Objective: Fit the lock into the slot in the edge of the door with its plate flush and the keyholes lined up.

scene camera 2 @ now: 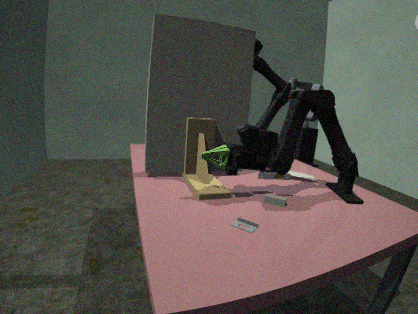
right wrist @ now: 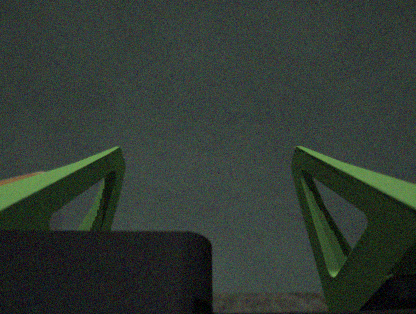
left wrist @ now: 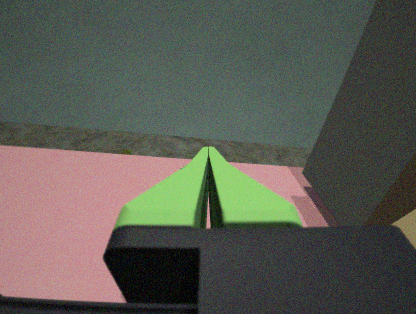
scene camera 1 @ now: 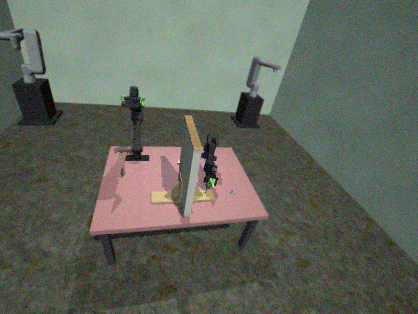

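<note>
The grey door stands upright on the table in wooden feet. Its slot and keyhole cannot be made out. A grey metal piece that looks like the lock lies on the table beyond the left arm in scene camera 2, partly hidden. My left gripper is shut with its green fingertips together and nothing between them, in front of the door's face and above the wooden foot. My right gripper is open and empty, raised high at the picture's left, on the door's other side.
The wooden stand holds the door. A grey block and a small metal plate with a hole lie on the pink table. A pale flat piece lies farther back.
</note>
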